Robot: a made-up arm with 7 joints.
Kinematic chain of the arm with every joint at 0, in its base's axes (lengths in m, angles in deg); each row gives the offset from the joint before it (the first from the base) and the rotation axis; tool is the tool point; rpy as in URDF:
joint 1: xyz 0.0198 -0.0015 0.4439 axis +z
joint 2: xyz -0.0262 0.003 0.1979 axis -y
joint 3: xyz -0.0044 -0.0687 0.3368 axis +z
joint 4: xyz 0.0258 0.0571 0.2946 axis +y
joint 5: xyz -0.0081 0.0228 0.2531 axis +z
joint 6: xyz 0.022 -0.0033 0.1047 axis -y
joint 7: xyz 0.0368 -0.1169 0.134 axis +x
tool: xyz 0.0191 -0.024 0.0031 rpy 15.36 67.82 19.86
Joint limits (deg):
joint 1: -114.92..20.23
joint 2: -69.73..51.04
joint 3: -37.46..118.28
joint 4: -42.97..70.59
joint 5: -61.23..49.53
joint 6: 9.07..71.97
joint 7: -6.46..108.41
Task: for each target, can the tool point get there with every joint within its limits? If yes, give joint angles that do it. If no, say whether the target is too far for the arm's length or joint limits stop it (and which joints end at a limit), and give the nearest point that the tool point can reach.
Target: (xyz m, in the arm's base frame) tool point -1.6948 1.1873 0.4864
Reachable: no: too far | nearest point -0.8056 0.5708 0.8874 | short by 1.154 m
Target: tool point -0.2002 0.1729 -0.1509
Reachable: no: joint limits stop it (at a limit: joint 1, joint 2, joint 4, joint 5, joint 6) | nearest point -0.4986 -0.6151 0.3915 | short by 1.002 m
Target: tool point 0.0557 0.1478 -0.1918
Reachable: no: joint limits stop it (at a limit: joint 1, joint 2, joint 4, joint 5, joint 6) | nearest point 0.7308 0.3219 0.3832 | short by 0.904 m
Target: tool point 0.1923 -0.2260 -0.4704
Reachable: no: joint limits stop it (at a limit: joint 2, joint 4, joint 5, joint 6, joint 7) | nearest point 0.5020 -0.6291 0.3644 | short by 0.977 m
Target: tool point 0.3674 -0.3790 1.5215
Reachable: yes | joints -62.85 -13.51 41.72 47.65 -7.26 37.85 64.84
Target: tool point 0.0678 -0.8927 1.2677
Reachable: yes | joints -84.51 -51.28 63.72 10.29 5.84 56.07 21.72
